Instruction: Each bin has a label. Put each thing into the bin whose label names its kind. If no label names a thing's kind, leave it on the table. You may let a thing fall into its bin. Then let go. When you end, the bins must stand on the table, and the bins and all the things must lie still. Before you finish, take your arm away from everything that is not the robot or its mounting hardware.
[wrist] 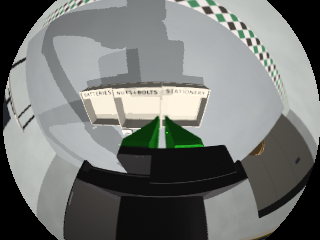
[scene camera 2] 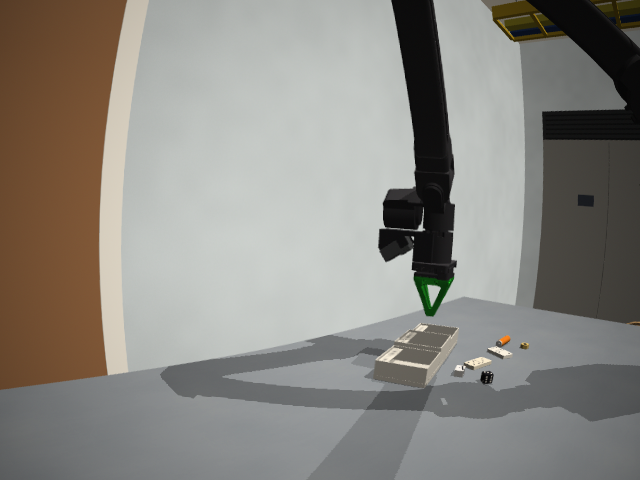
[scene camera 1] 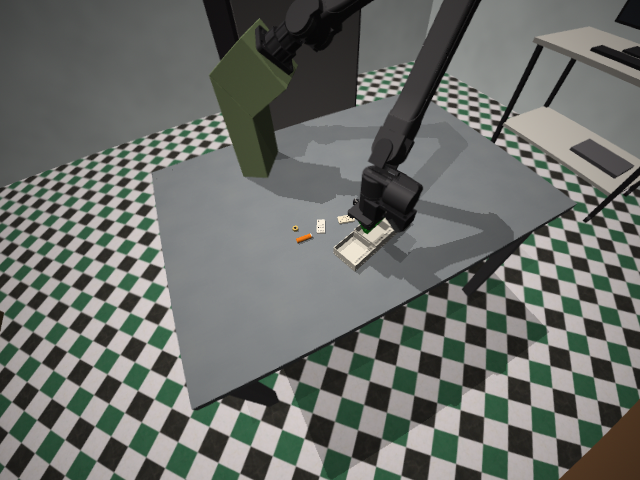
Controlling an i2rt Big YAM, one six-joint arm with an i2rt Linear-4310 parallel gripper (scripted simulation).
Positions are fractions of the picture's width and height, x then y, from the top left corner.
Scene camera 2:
my gripper: 0.67,0.66
bin row: 0.64,0.74
